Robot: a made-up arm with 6 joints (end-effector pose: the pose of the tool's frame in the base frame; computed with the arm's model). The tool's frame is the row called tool.
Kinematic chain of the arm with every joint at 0, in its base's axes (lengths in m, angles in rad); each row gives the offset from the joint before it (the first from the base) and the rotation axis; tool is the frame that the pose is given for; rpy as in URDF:
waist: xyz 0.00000 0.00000 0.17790 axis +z
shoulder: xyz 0.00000 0.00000 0.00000 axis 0.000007 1 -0.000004
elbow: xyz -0.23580 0.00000 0.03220 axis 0.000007 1 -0.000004
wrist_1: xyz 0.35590 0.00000 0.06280 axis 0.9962 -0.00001 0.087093
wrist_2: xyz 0.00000 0.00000 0.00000 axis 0.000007 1 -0.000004
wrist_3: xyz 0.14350 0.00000 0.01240 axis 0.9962 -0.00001 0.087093
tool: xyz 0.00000 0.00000 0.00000 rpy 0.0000 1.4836 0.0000
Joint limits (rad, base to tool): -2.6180..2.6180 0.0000..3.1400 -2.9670..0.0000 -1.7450..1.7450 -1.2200..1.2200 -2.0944..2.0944
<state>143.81 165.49 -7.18 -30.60 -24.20 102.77</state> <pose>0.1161 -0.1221 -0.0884 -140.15 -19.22 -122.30</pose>
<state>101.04 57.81 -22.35 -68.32 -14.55 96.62</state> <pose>-0.1008 0.3419 0.1801 128.04 48.20 -123.88</pose>
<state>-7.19 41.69 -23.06 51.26 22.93 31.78</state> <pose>0.3262 0.0031 0.2391 117.00 -0.07 102.72</pose>
Working (the frame after each row of the table, in the pose's form):
after waist: 0.0000 0.0000 0.1779 0.00 0.00 -7.19
after shoulder: 0.0000 0.0000 0.1779 0.00 41.69 -7.19
after elbow: -0.1535 0.0194 0.3588 0.00 18.63 -7.19
after wrist_1: 0.2011 -0.0254 0.3046 52.33 16.72 -3.12
after wrist_2: 0.2011 -0.0254 0.3046 60.61 29.54 17.64
after wrist_3: 0.3262 0.0031 0.2391 92.61 26.88 18.36

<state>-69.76 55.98 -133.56 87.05 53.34 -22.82</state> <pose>0.0831 0.1085 0.8368 -18.04 51.90 -10.63</pose>
Working (the frame after each row of the table, in the pose's form):
after waist: 0.0000 0.0000 0.1779 0.00 0.00 -69.76
after shoulder: 0.0000 0.0000 0.1779 0.00 55.98 -69.76
after elbow: -0.0364 0.0987 0.3914 0.00 -77.58 -69.76
after wrist_1: -0.0311 0.0845 0.7524 54.22 -80.85 -36.61
after wrist_2: -0.0311 0.0845 0.7524 8.66 -30.99 12.78
after wrist_3: 0.0831 0.1085 0.8368 -12.89 -31.06 10.48

